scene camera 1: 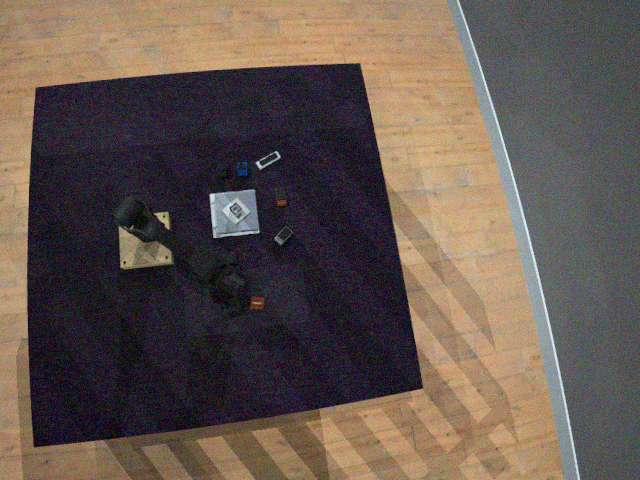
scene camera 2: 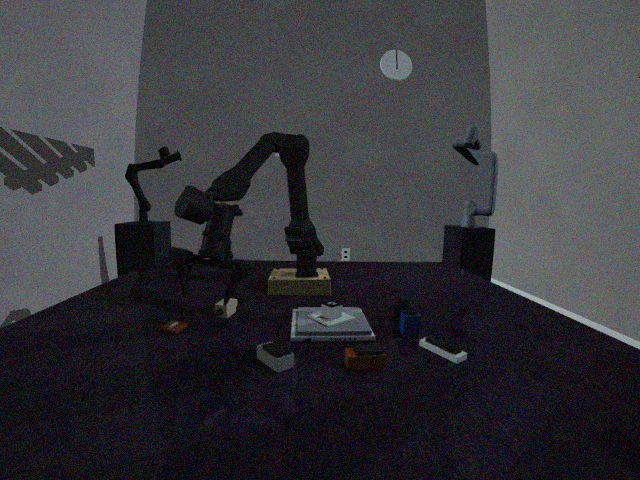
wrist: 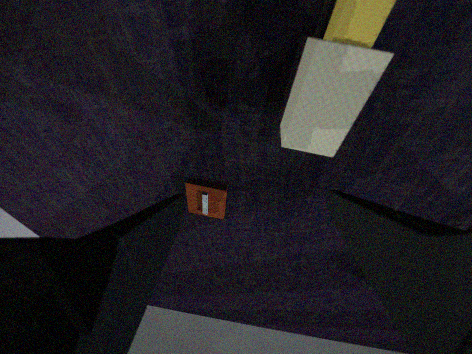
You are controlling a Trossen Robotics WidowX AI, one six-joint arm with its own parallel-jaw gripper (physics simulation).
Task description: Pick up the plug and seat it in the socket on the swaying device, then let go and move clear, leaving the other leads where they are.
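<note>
The plug, a cream block with a yellow end, lies on the dark mat; the cream body (scene camera 2: 225, 308) (wrist: 332, 100) shows in scene camera 2 and the wrist view, and the arm hides it in scene camera 1. My gripper (scene camera 2: 205, 298) (wrist: 254, 198) is open, pointing down low near the plug. One fingertip overlaps the plug's top in scene camera 2; I cannot tell whether they touch. In the wrist view the plug lies above the fingertips, right of centre. The small square socket (scene camera 1: 236, 209) (scene camera 2: 331, 313) stands on a white plate on the pale grey device (scene camera 1: 248, 227).
An orange tile (scene camera 1: 256, 303) (scene camera 2: 174, 327) (wrist: 217, 205) with a white bar lies near the gripper. Around the device lie a grey block (scene camera 1: 283, 236) (scene camera 2: 275, 357), an orange block (scene camera 1: 280, 196) (scene camera 2: 364, 358), a white strip (scene camera 1: 259, 164), a blue block (scene camera 1: 241, 168) (scene camera 2: 409, 323) and a black block (scene camera 1: 223, 171).
</note>
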